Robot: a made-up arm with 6 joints. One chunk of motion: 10 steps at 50 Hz.
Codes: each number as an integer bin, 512 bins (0 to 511) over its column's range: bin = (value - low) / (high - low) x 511, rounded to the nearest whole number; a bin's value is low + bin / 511 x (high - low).
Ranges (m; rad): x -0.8..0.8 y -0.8..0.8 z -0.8..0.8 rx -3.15..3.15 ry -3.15..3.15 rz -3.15..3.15
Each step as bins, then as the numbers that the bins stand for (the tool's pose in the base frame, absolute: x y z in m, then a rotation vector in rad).
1 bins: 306 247 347 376 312 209
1 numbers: 0.1581 -0.0266 0.2865 1.4856 0.6966 -0.5733
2 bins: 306 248 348 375 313 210
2 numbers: 0.1581 -0.0235 0.2896 1.4733 0.7089 -0.5610
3 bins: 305 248 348 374 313 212
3 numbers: 0.1550 -0.0235 0.2896 1.4610 0.7089 -0.5363
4 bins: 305 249 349 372 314 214
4 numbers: 0.1550 -0.0204 0.2928 1.4363 0.7212 -0.5116
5 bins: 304 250 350 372 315 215
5 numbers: 0.1519 -0.0172 0.2959 1.4363 0.7336 -0.4993
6 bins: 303 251 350 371 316 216
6 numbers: 0.1487 -0.0141 0.2959 1.4240 0.7459 -0.4870
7 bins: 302 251 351 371 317 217
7 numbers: 0.1456 -0.0141 0.2990 1.4240 0.7582 -0.4747
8 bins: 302 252 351 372 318 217
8 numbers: 0.1456 -0.0110 0.2990 1.4363 0.7705 -0.4747
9 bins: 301 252 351 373 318 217
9 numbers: 0.1425 -0.0110 0.2990 1.4486 0.7705 -0.4747
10 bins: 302 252 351 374 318 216
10 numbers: 0.1456 -0.0110 0.2990 1.4610 0.7705 -0.4870
